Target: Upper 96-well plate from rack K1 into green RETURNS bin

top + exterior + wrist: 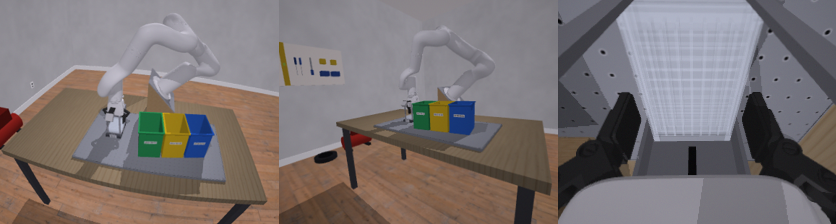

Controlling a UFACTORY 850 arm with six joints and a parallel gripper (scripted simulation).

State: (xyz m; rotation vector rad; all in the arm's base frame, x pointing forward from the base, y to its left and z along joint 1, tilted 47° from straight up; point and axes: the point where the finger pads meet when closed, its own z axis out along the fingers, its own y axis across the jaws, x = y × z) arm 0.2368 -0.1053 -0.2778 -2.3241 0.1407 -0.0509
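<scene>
Right now my hand is 3 cm above the 96-well plate. Also, from my hand: yellow bin: 34 cm to the left, 13 cm ahead, 2 cm above; then blue bin: 47 cm to the left, 13 cm ahead, 2 cm above; then green bin: 21 cm to the left, 14 cm ahead, 2 cm above.
</scene>
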